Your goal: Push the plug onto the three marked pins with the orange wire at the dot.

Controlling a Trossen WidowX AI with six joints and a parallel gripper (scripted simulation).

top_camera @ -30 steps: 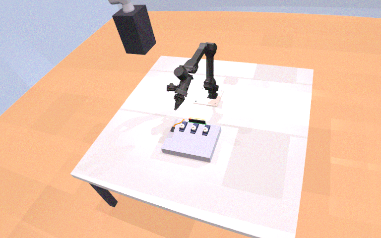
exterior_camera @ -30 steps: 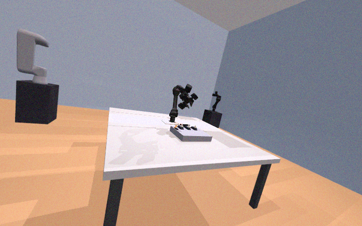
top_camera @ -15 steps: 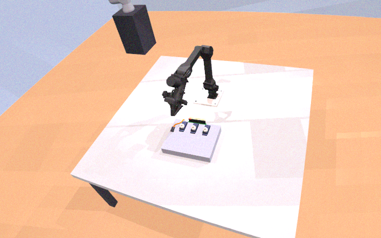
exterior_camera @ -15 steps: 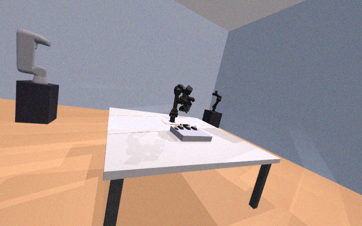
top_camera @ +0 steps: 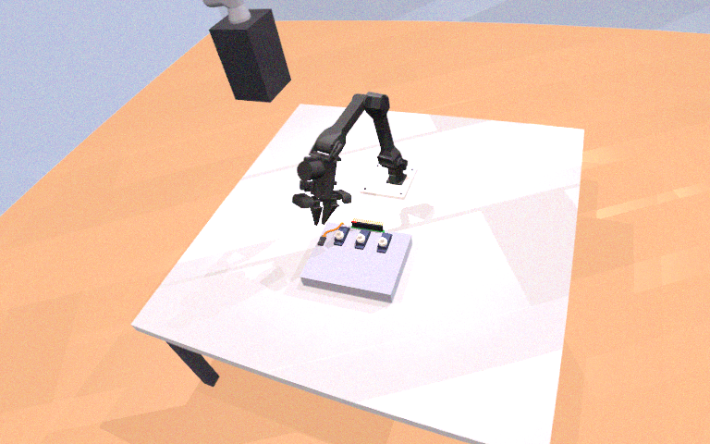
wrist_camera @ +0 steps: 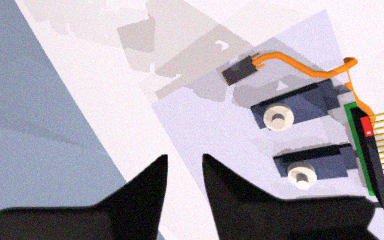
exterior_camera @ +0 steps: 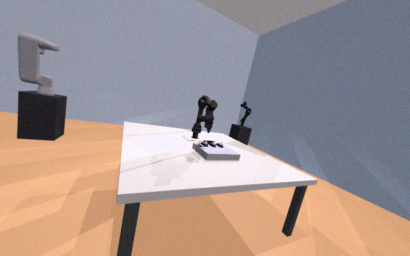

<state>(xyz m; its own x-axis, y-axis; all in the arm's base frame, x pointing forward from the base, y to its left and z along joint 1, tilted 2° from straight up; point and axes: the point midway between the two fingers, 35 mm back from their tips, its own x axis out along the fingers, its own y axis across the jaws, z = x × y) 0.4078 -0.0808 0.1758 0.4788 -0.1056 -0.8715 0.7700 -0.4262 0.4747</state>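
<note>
Right now my gripper tip is 12 cm past the red band, 5 cm to the right of it and 9 cm above it. Also, from my gripper tip: printed holder (4 cm ahead, 11 cm to the left, 14 cm below).
</note>
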